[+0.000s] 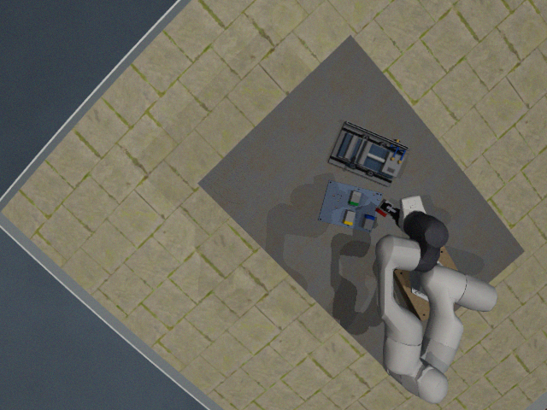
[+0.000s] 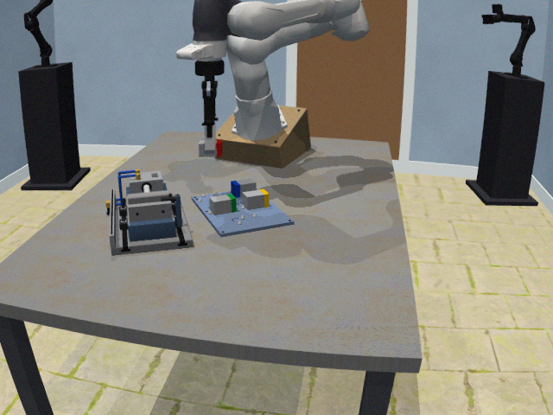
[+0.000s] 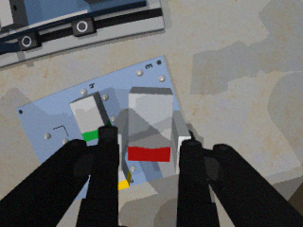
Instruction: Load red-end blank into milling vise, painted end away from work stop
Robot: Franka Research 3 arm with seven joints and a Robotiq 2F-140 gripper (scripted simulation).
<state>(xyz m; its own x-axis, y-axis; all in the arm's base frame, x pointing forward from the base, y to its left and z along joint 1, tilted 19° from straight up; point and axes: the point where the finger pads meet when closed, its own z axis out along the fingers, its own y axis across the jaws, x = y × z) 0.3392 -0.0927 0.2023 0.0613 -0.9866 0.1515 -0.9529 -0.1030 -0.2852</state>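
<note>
Now: hand 4 cm above the red-ended blank. Also, from my hand: blue blank 16 cm below, 8 cm to the left, 4 cm behind; then green blank 16 cm below, 8 cm ahead, 4 cm to the left; then yellow blank 16 cm below, 12 cm to the left, 5 cm ahead.
</note>
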